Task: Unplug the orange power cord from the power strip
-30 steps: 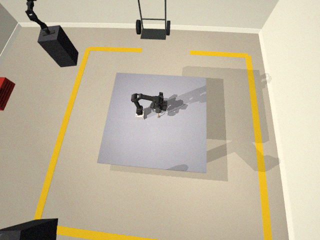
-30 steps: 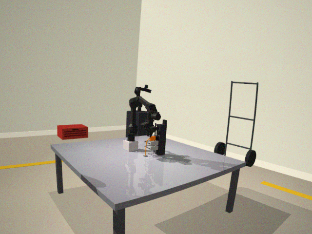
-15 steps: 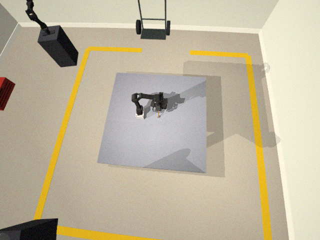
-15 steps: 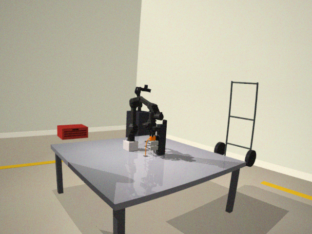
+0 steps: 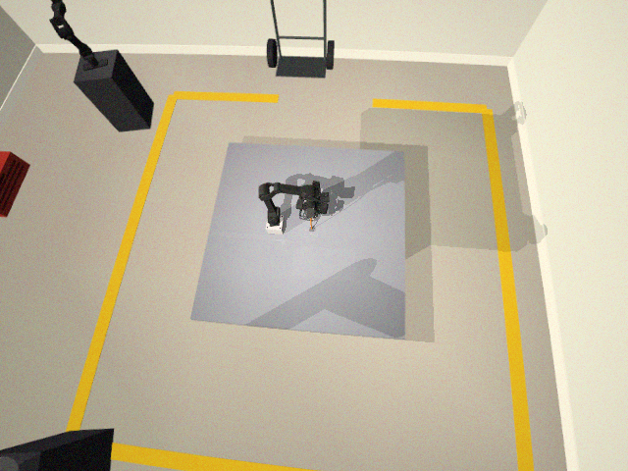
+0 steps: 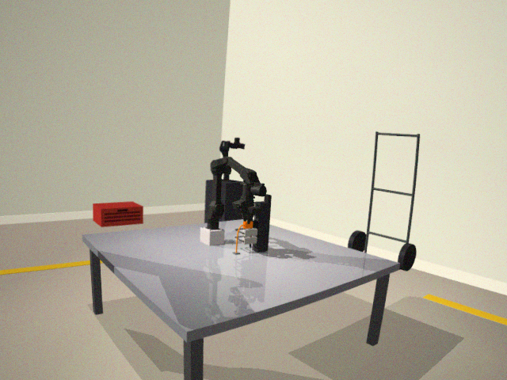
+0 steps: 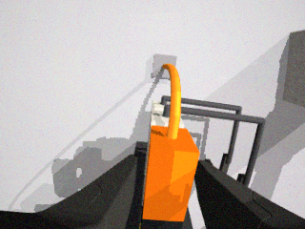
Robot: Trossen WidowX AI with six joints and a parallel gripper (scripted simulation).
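Now: gripper tip 3 cm to the right of the orange plug.
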